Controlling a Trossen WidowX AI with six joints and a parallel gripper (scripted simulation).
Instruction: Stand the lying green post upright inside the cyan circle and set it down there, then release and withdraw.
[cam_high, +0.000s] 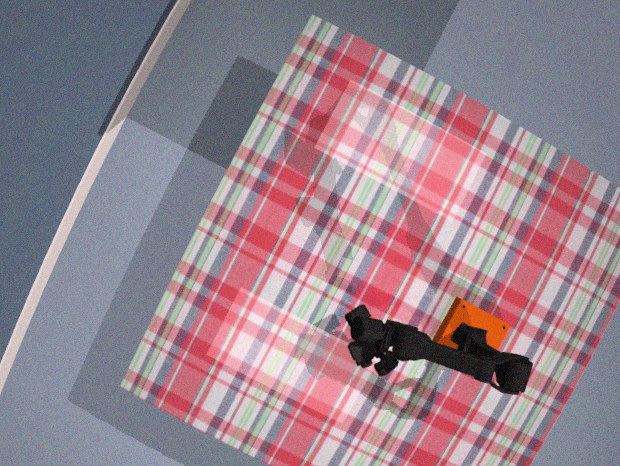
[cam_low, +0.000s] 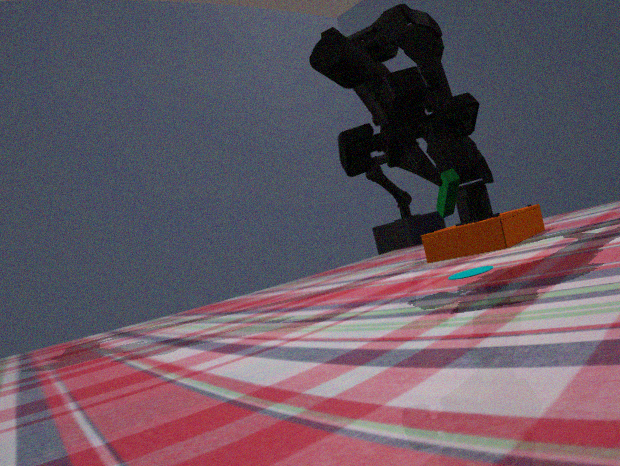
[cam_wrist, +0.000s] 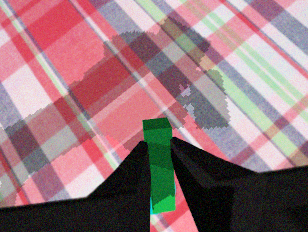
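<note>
Now: gripper tip 110 mm above the cyan circle, 40 mm past it and 30 mm to the left of it. Also, from my gripper tip: green post: 10 mm to the right, 10 mm below, 10 mm behind.
</note>
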